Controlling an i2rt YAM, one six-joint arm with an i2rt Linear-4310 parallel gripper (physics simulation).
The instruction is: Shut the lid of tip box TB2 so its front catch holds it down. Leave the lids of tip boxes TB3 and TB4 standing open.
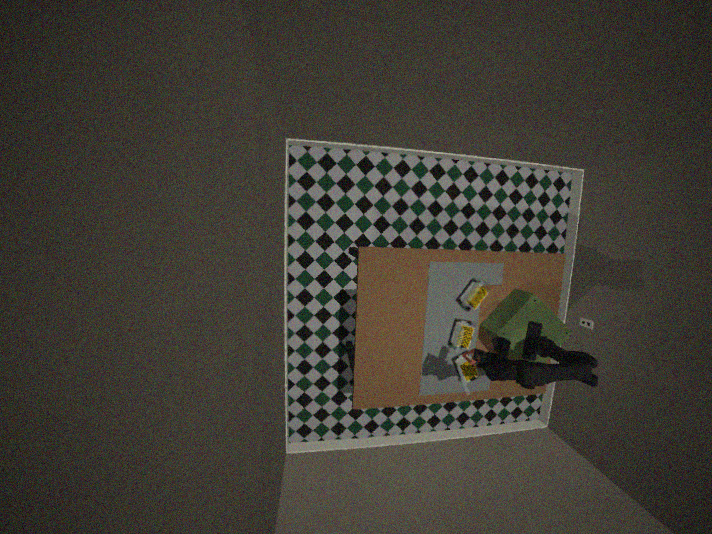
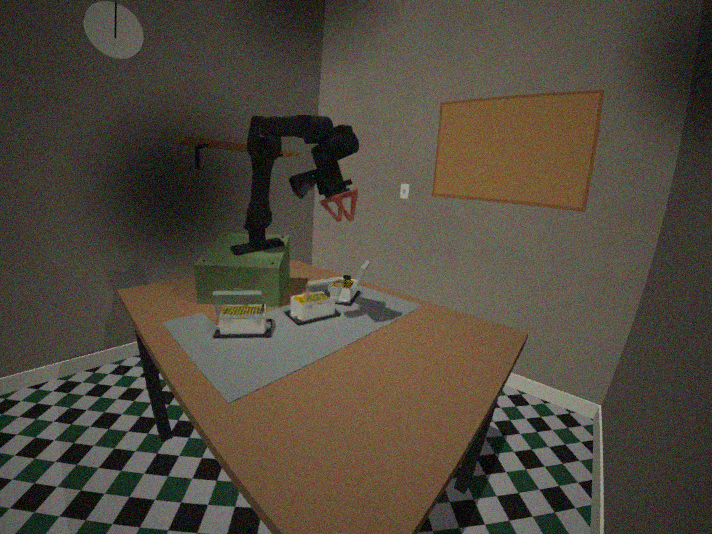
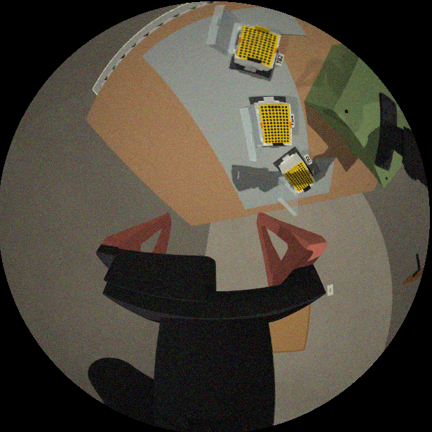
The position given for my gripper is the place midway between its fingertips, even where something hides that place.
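Note:
My gripper [image 2: 345, 220], [image 3: 213, 217]. Tip box [image 3: 275, 119]. Grey-blue mat [image 2: 236, 367], [image 1: 446, 280], [image 3: 199, 75].

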